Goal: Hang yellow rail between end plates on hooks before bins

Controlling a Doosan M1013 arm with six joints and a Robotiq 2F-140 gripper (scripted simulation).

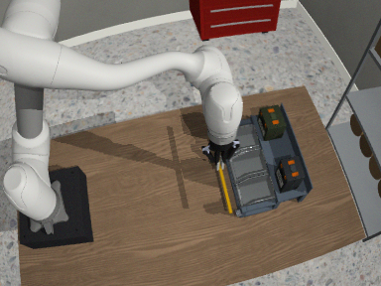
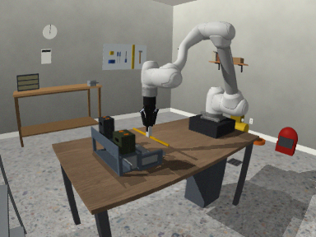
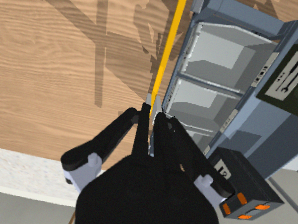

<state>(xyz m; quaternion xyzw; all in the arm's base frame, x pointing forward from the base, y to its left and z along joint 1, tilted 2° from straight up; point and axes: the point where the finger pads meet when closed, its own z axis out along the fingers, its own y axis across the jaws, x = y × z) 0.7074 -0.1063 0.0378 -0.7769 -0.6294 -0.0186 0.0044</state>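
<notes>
The yellow rail is 3 cm below my hand.
</notes>
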